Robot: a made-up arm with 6 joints.
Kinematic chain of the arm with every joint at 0, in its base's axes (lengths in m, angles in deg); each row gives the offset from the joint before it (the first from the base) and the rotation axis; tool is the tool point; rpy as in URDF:
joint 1: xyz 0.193 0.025 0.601 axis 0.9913 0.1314 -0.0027
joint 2: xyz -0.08 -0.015 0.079 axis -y
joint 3: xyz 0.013 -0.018 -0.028 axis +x
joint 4: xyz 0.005 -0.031 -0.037 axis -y
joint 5: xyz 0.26 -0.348 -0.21 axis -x
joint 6: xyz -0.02 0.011 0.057 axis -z
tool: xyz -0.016 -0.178 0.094 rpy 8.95 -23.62 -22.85
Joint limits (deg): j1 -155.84..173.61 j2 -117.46..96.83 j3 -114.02..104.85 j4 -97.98..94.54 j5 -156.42..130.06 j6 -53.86..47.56
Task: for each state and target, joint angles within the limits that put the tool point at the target. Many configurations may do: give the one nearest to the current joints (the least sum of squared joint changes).
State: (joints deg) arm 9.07 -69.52 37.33 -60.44 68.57 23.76
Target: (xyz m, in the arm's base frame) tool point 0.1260 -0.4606 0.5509
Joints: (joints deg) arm -8.34 -49.29 -9.73 -44.73 36.35 11.54
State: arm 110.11 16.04 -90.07 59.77 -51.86 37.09
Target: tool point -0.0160 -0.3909 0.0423
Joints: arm 127.87 42.85 -77.60 50.23 -54.45 32.45
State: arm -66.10 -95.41 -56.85 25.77 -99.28 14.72
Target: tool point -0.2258 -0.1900 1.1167
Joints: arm -85.38 -112.08 -26.24 16.34 -125.61 21.41
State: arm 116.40 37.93 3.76 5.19 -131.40 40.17
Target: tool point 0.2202 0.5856 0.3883
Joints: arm 126.17 22.15 -0.35 -8.00 -122.63 40.06
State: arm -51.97 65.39 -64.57 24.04 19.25 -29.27
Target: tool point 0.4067 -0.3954 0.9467
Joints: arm -9.32 27.71 -19.42 -7.10 27.38 -39.26
